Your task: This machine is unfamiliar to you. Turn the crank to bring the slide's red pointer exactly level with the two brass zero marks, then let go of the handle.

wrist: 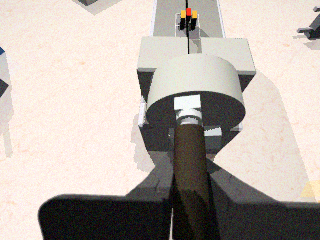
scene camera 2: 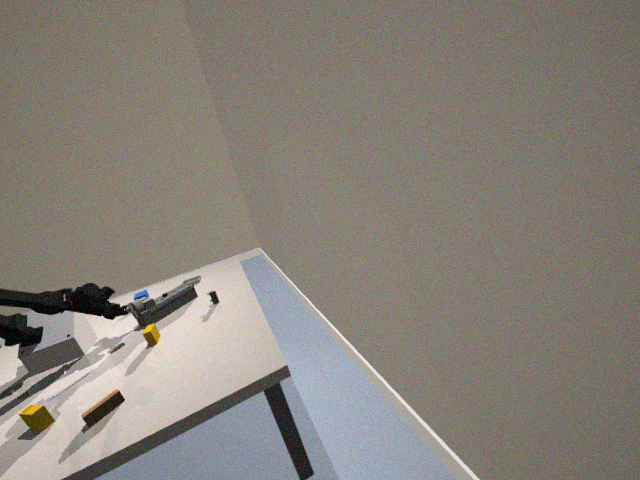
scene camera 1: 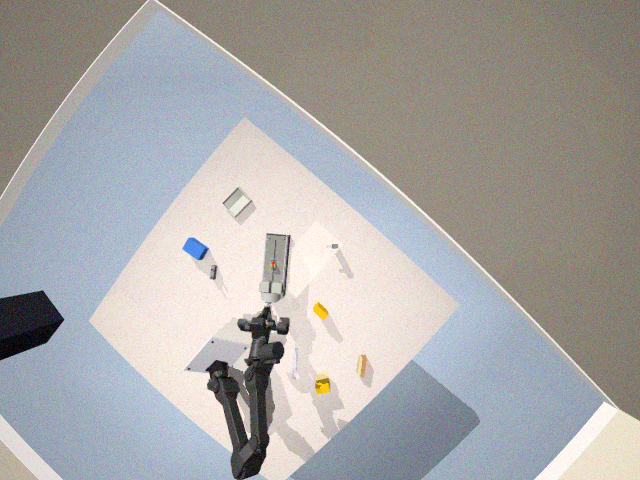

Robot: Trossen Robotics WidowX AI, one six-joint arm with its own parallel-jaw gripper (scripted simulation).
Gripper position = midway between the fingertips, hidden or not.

In view: my gripper (scene camera 1: 267,306), a wooden block (scene camera 2: 92,415) and a grey slide machine (scene camera 1: 272,286).
My gripper is seen too in the wrist view (wrist: 182,157) and in scene camera 2 (scene camera 2: 126,313). The wrist view does not show the wooden block: it is out of frame.
